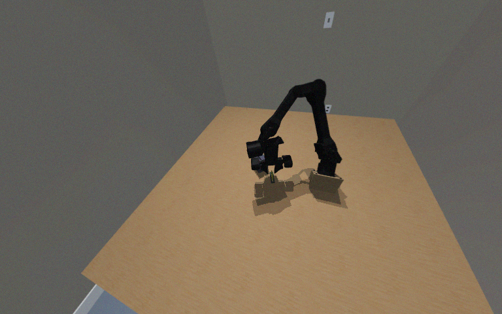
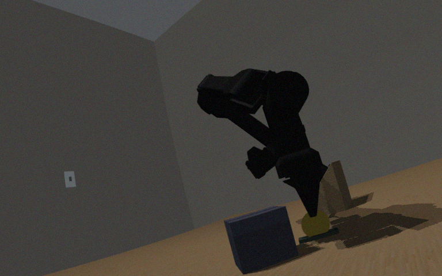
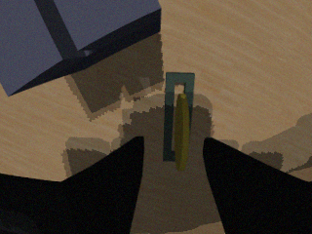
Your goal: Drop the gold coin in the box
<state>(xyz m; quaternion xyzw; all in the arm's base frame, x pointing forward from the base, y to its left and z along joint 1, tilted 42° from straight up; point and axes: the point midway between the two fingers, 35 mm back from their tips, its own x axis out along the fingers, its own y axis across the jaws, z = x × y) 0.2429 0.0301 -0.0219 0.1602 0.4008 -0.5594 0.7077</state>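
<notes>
Now: gripper tip 20 mm above the gold coin.
</notes>
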